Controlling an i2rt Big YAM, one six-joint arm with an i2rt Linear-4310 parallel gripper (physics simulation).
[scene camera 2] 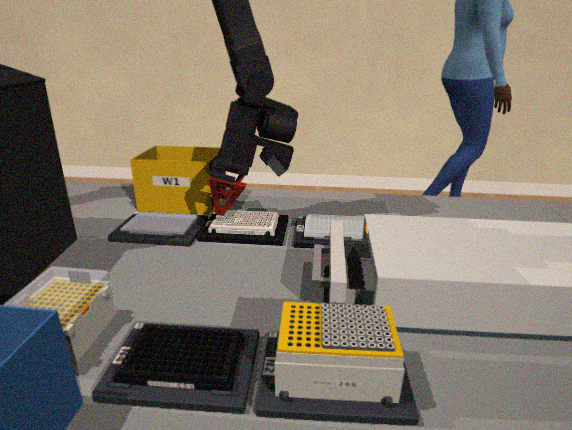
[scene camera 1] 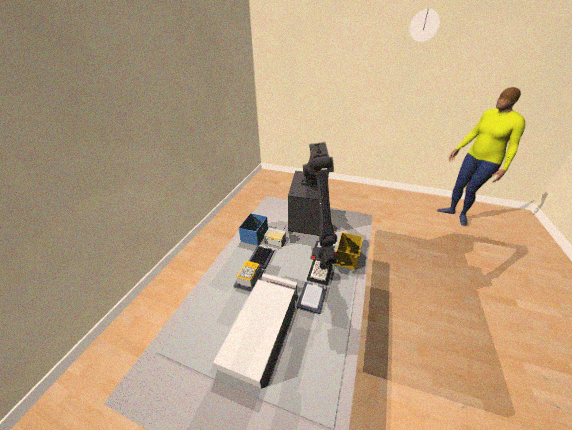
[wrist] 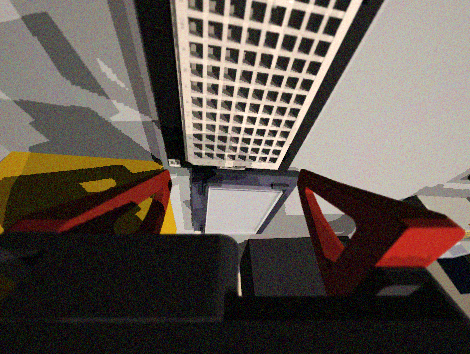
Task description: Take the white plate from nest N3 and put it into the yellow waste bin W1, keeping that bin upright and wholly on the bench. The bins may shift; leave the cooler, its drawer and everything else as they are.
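Places are measured from the arm's base along level axes (x ahead, y left, z up), in centimetres.
Pixels of known places: gripper, fingertip midpoint: (scene camera 2: 222, 206) (wrist: 234, 176); arm's base, origin of the base link: (scene camera 1: 311, 181).
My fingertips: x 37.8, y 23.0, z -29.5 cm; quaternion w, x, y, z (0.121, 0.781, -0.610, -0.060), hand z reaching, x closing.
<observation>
For each thing: its top centre in the pictures, then the offset to it from my fingertips.
- white gridded plate, middle of its top: (wrist: 248, 101) (scene camera 2: 245, 218) (scene camera 1: 320, 269) dz -2.2, dx +4.6, dy +0.2 cm
- black nest, middle of its top: (wrist: 248, 97) (scene camera 2: 245, 220) (scene camera 1: 320, 269) dz -2.7, dx +4.7, dy +0.2 cm
- yellow bin W1, middle of its top: (wrist: 76, 316) (scene camera 2: 179, 153) (scene camera 1: 350, 243) dz +7.1, dx -14.1, dy +11.9 cm
- pale plate, middle of its top: (wrist: 237, 216) (scene camera 2: 160, 221) dz -2.9, dx -12.0, dy -3.7 cm
- black plate, middle of its top: (scene camera 2: 181, 349) (scene camera 1: 260, 254) dz -2.2, dx +8.5, dy -37.6 cm
- yellow-topped box, middle of its top: (scene camera 2: 338, 323) (scene camera 1: 248, 269) dz +2.8, dx +25.9, dy -35.5 cm
- blue bin, middle of its top: (scene camera 1: 253, 222) dz +7.1, dx -7.8, dy -52.3 cm
The white gridded plate (scene camera 1: 319, 270) (scene camera 2: 247, 222) (wrist: 250, 75) lies flat in a black nest (scene camera 2: 240, 240) (wrist: 167, 100), the middle one of the back row in scene view 2; its nest label is not readable. My gripper (scene camera 1: 325, 256) (scene camera 2: 221, 210) (wrist: 234, 176) is open and empty. Its red fingers are above the plate's end nearer the arm's base, and part of the left finger overlaps the bin in the wrist view. The yellow bin W1 (scene camera 1: 348, 252) (scene camera 2: 145, 190) (wrist: 50, 165) stands upright on the bench beside the nests, close to the gripper.
The white cooler (scene camera 1: 260, 330) (scene camera 2: 475, 250) has its drawer (scene camera 1: 280, 281) (scene camera 2: 337, 260) pulled out. A clear plate (scene camera 1: 312, 296) (scene camera 2: 335, 226) sits beyond the white plate. A pale plate (scene camera 2: 160, 223) (wrist: 240, 207) sits nearer the base. Opposite are a black plate (scene camera 2: 180, 355), yellow-topped box (scene camera 2: 340, 350) and blue bin (scene camera 1: 253, 230) (scene camera 2: 35, 360).
</observation>
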